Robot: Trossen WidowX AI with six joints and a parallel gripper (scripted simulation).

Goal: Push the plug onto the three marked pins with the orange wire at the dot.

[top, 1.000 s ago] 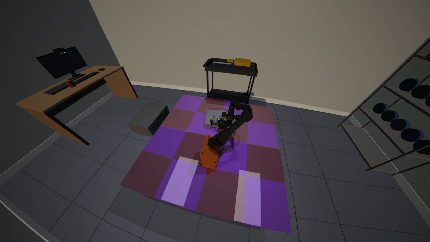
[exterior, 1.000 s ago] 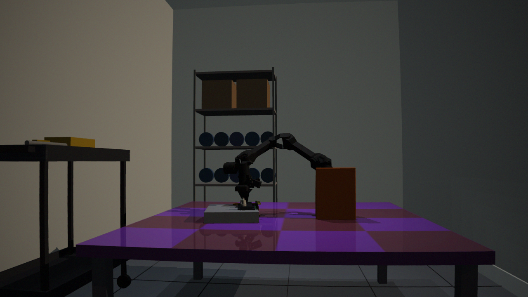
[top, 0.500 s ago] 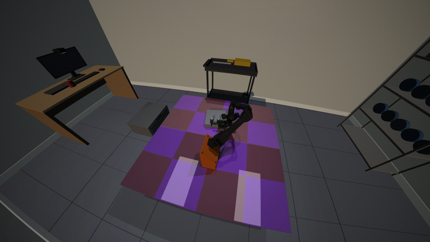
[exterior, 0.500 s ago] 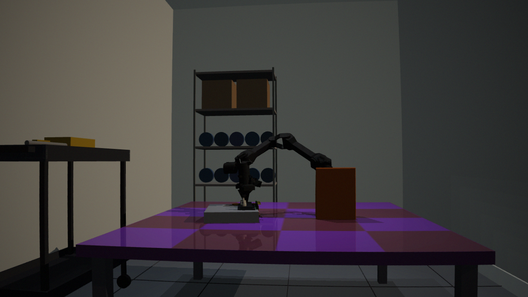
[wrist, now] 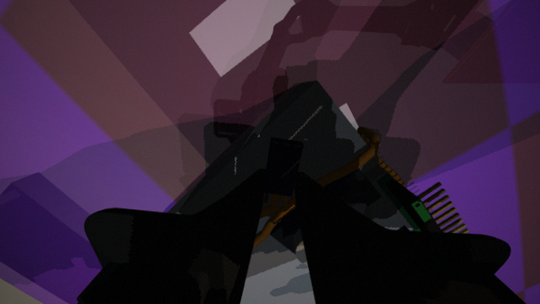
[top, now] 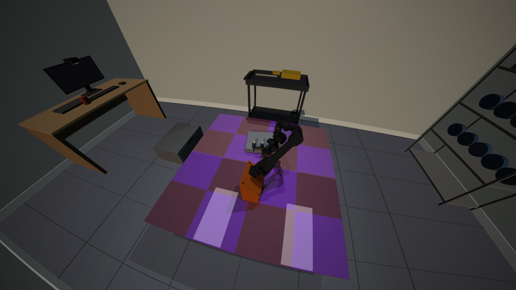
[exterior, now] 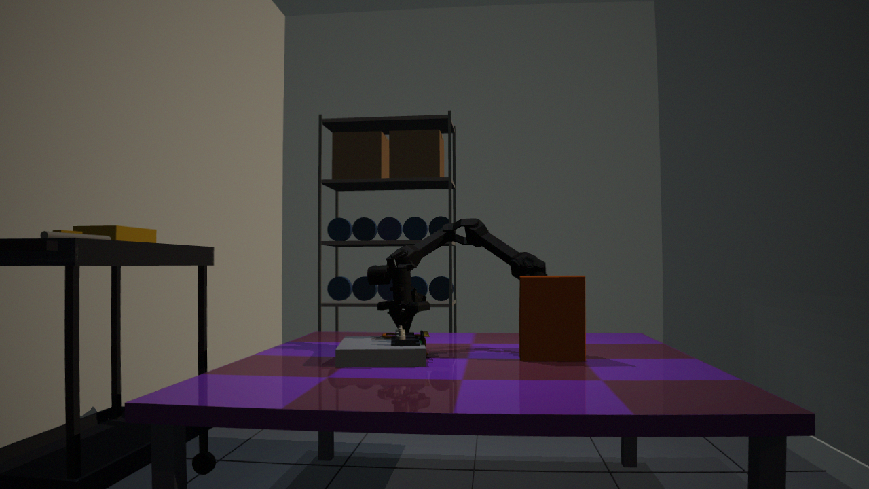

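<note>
The green band is 60 mm to the left of my gripper tip, 60 mm behind it and 20 mm above it.
</note>
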